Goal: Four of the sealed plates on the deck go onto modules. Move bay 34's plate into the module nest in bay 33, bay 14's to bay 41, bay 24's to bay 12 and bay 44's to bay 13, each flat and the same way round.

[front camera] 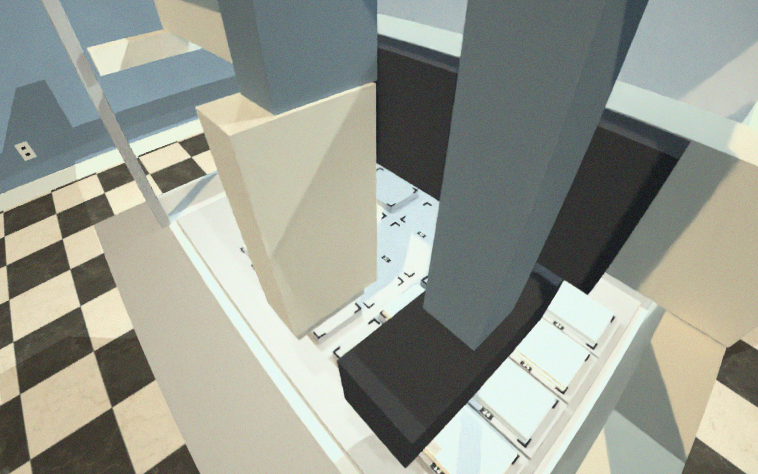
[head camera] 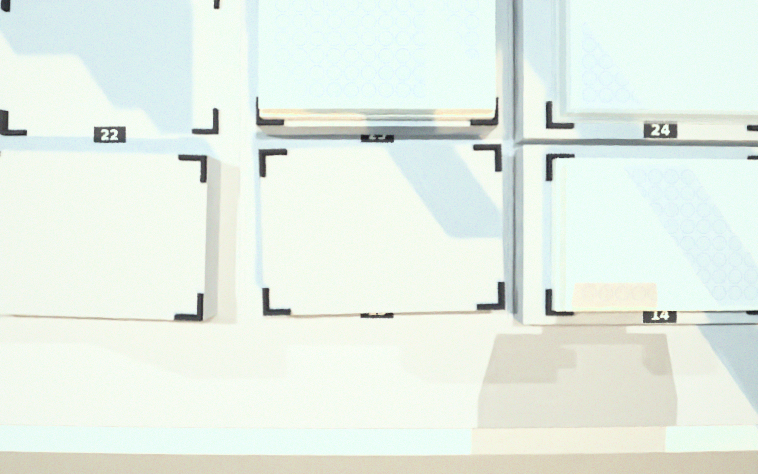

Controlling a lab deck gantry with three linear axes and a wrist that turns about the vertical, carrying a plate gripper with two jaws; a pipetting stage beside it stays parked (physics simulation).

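Seen in the pictures: robot's base at its link origin: (front camera: 242, 249).
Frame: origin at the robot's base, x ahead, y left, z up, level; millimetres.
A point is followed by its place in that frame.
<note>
The black gripper body (front camera: 413, 368) @[y -53, x 525, z 354 mm] hangs over the front of the deck in the front view; its jaws are hidden and do not show in the head view. Bay 14's plate (front camera: 475, 438) @[y 59, x 566, z 29 mm] (head camera: 614, 240) @[y 40, x 520, z 29 mm] and bay 24's plate (front camera: 517, 399) @[y 147, x 576, z 29 mm] (head camera: 670, 61) @[y 137, x 551, z 29 mm] lie flat in the right column. Behind them are bay 34's plate (front camera: 553, 354) @[y 250, x 578, z 29 mm] and bay 44's plate (front camera: 581, 313) @[y 359, x 574, z 29 mm] in the front view. In the head view the bay 13 nest (head camera: 357, 234) @[y 43, x 381, z 19 mm] and the bay 12 nest (head camera: 100, 240) @[y 39, x 236, z 19 mm] are bare. Bay 33 is hidden. A raised bare block (front camera: 394, 187) @[y 376, x 81, z 19 mm] at the back looks like bay 41's nest.
A plate (head camera: 357, 55) @[y 137, x 382, z 33 mm] sits in bay 23, behind the bay 13 nest. Bay 22 (head camera: 111, 72) @[y 142, x 229, z 0 mm] has corner marks and a shadow. The beige pipetting stage (front camera: 324, 212) hangs left of the gripper, hiding the left part of the deck. The grey gripper column (front camera: 503, 167) @[y -22, x 527, z 473 mm] stands above the body.
</note>
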